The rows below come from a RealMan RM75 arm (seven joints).
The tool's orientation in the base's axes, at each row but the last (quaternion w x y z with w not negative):
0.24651 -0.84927 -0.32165 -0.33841
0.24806 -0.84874 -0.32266 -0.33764
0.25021 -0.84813 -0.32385 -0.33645
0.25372 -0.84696 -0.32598 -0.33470
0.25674 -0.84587 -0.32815 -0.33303
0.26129 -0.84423 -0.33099 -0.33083
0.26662 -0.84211 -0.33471 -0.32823
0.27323 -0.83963 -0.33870 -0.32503
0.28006 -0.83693 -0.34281 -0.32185
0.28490 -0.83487 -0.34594 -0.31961
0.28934 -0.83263 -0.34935 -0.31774
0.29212 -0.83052 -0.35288 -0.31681
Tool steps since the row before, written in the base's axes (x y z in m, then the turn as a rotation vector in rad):
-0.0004 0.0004 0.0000 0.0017 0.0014 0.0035
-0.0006 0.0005 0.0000 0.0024 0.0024 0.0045
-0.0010 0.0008 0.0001 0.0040 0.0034 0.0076
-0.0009 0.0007 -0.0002 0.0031 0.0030 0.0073
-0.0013 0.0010 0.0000 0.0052 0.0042 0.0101
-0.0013 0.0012 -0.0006 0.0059 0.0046 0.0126
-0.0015 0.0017 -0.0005 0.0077 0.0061 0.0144
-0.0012 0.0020 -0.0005 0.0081 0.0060 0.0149
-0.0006 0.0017 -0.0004 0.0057 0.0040 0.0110
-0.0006 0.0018 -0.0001 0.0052 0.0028 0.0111
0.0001 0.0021 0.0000 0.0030 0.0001 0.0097
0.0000 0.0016 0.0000 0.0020 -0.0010 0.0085
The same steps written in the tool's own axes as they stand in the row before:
-0.0001 -0.0006 0.0001 0.0041 -0.0004 -0.0007
-0.0001 -0.0008 0.0001 0.0056 -0.0008 -0.0004
-0.0002 -0.0013 0.0000 0.0091 -0.0010 -0.0011
-0.0004 -0.0011 0.0002 0.0082 -0.0013 -0.0015
-0.0003 -0.0016 0.0001 0.0119 -0.0011 -0.0017
-0.0007 -0.0016 0.0007 0.0143 -0.0014 -0.0028
-0.0005 -0.0021 0.0009 0.0172 -0.0015 -0.0023
-0.0003 -0.0020 0.0012 0.0178 -0.0012 -0.0025
0.0000 -0.0014 0.0012 0.0128 -0.0009 -0.0023
0.0003 -0.0015 0.0011 0.0121 -0.0006 -0.0033
0.0009 -0.0012 0.0015 0.0088 -0.0003 -0.0051
0.0006 -0.0009 0.0011 0.0069 -0.0001 -0.0054

